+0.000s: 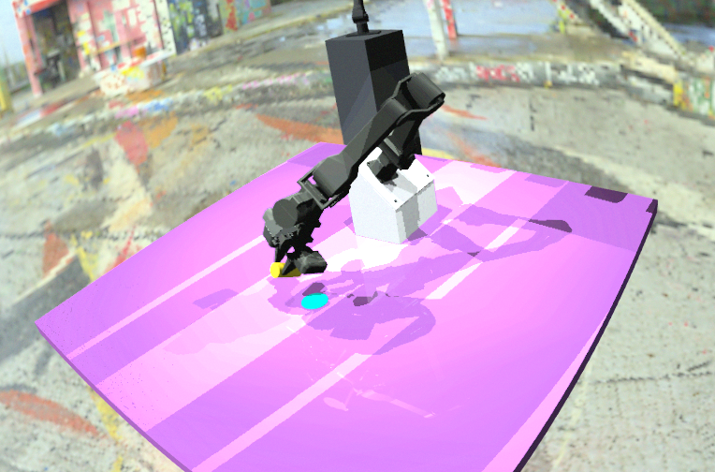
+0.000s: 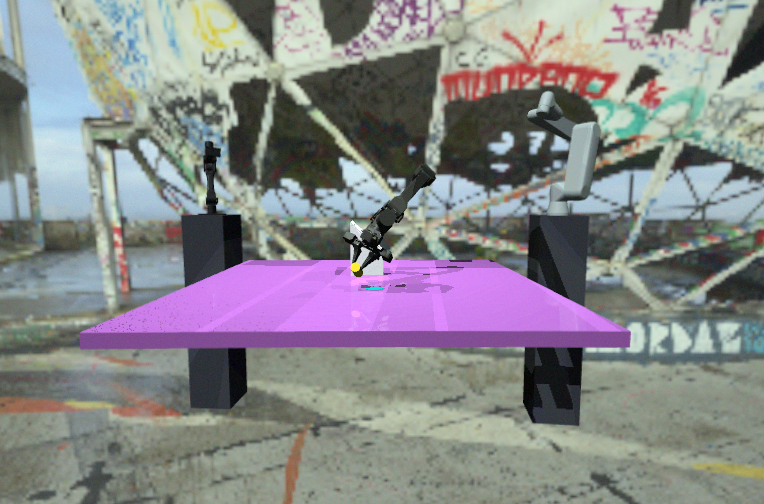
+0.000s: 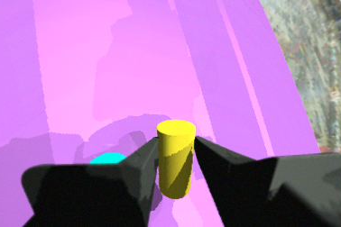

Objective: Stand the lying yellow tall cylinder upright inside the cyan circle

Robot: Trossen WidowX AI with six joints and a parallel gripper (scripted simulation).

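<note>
Now: gripper tip 80 mm above the cyan circle, 60 mm to the right of it and 30 mm past it. Round my gripper tip: yellow cylinder 20 mm behind, 10 mm below.
</note>
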